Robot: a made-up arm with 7 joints. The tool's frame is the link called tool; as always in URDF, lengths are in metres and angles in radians.
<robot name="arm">
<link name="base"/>
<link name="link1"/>
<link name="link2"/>
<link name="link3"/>
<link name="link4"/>
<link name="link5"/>
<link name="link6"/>
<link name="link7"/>
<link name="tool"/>
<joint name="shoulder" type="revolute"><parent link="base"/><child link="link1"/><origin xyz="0 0 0.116"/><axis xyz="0 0 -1"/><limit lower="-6.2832" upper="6.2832"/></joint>
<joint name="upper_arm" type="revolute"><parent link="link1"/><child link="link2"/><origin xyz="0 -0.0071 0.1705"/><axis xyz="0 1 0"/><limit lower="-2.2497" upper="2.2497"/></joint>
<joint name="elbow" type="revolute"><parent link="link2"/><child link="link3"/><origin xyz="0 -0.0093 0.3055"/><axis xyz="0 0 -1"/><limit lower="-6.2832" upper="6.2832"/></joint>
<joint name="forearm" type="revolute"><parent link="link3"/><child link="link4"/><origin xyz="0 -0.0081 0.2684"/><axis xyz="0 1 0"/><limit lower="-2.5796" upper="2.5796"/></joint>
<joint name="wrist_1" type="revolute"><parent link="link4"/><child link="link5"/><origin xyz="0 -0.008 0.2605"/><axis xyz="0 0 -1"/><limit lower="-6.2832" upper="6.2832"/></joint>
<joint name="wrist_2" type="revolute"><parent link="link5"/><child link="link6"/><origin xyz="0 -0.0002 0.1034"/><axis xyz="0 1 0"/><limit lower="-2.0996" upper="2.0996"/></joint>
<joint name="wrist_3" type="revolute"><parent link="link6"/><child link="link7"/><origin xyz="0 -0.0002 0.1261"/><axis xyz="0 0 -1"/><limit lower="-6.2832" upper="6.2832"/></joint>
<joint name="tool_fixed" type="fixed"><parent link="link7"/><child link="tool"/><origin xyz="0 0 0" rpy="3.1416 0 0"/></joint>
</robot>
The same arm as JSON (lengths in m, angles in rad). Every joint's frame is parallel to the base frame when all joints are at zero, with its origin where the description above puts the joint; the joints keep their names.
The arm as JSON. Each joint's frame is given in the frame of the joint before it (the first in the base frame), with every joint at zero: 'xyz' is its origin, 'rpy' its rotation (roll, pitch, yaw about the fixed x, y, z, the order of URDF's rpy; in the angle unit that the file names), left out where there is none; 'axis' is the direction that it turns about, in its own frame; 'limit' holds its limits. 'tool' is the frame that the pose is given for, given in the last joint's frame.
{
  "units": {
    "length": "m",
    "angle": "rad"
  },
  "joints": [
    {
      "name": "shoulder",
      "type": "revolute",
      "origin": {
        "xyz": [
          0.0,
          0.0,
          0.116
        ]
      },
      "axis": [
        0.0,
        0.0,
        -1.0
      ],
      "limit": {
        "lower": -6.2832,
        "upper": 6.2832
      }
    },
    {
      "name": "upper_arm",
      "type": "revolute",
      "origin": {
        "xyz": [
          0.0,
          -0.0071,
          0.1705
        ]
      },
      "axis": [
        0.0,
        1.0,
        0.0
      ],
      "limit": {
        "lower": -2.2497,
        "upper": 2.2497
      }
    },
    {
      "name": "elbow",
      "type": "revolute",
      "origin": {
        "xyz": [
          0.0,
          -0.0093,
          0.3055
        ]
      },
      "axis": [
        0.0,
        0.0,
        -1.0
      ],
      "limit": {
        "lower": -6.2832,
        "upper": 6.2832
      }
    },
    {
      "name": "forearm",
      "type": "revolute",
      "origin": {
        "xyz": [
          0.0,
          -0.0081,
          0.2684
        ]
      },
      "axis": [
        0.0,
        1.0,
        0.0
      ],
      "limit": {
        "lower": -2.5796,
        "upper": 2.5796
      }
    },
    {
      "name": "wrist_1",
      "type": "revolute",
      "origin": {
        "xyz": [
          0.0,
          -0.008,
          0.2605
        ]
      },
      "axis": [
        0.0,
        0.0,
        -1.0
      ],
      "limit": {
        "lower": -6.2832,
        "upper": 6.2832
      }
    },
    {
      "name": "wrist_2",
      "type": "revolute",
      "origin": {
        "xyz": [
          0.0,
          -0.0002,
          0.1034
        ]
      },
      "axis": [
        0.0,
        1.0,
        0.0
      ],
      "limit": {
        "lower": -2.0996,
        "upper": 2.0996
      }
    },
    {
      "name": "wrist_3",
      "type": "revolute",
      "origin": {
        "xyz": [
          0.0,
          -0.0002,
          0.1261
        ]
      },
      "axis": [
        0.0,
        0.0,
        -1.0
      ],
      "limit": {
        "lower": -6.2832,
        "upper": 6.2832
      }
    }
  ],
  "tool": {
    "origin": {
      "xyz": [
        0.0,
        0.0,
        0.0
      ],
      "rpy": [
        -3.1416,
        0.0,
        0.0
      ]
    }
  }
}

